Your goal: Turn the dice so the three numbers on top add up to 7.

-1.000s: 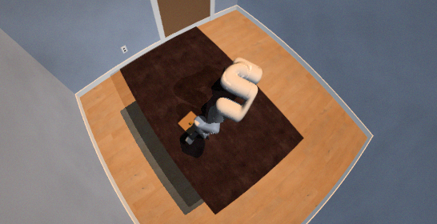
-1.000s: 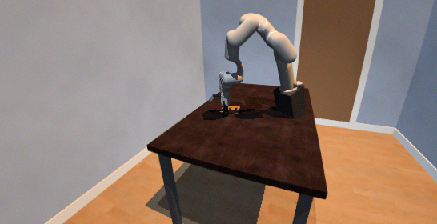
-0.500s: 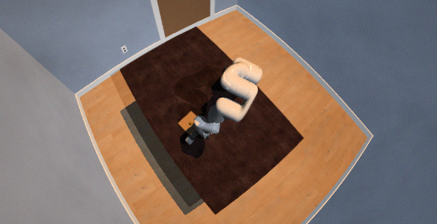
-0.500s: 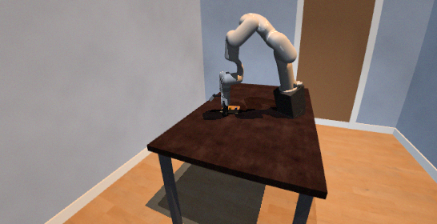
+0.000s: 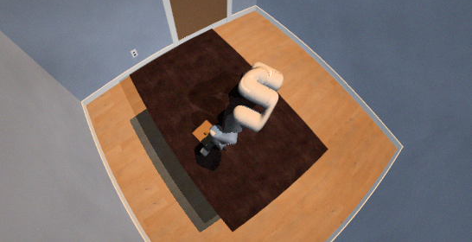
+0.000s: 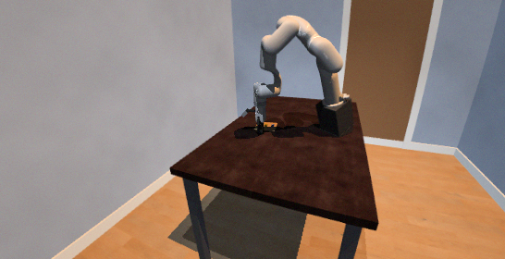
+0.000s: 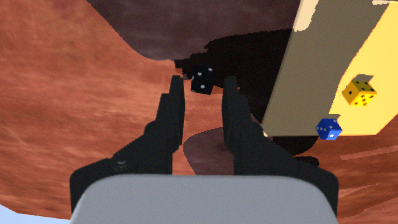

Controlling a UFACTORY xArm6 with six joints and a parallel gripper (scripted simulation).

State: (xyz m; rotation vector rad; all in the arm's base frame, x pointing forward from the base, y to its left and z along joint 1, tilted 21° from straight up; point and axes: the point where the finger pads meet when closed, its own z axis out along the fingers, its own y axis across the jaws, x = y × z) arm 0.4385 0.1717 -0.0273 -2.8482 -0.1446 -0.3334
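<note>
Now: the black die 30 mm below my hand. The rest, counted from my hand: mat: 130 mm to the right, 40 mm below, 10 mm ahead; blue die: 130 mm to the right, 40 mm behind, 30 mm below; yellow die: 130 mm to the right, 30 mm below, 10 mm ahead.
</note>
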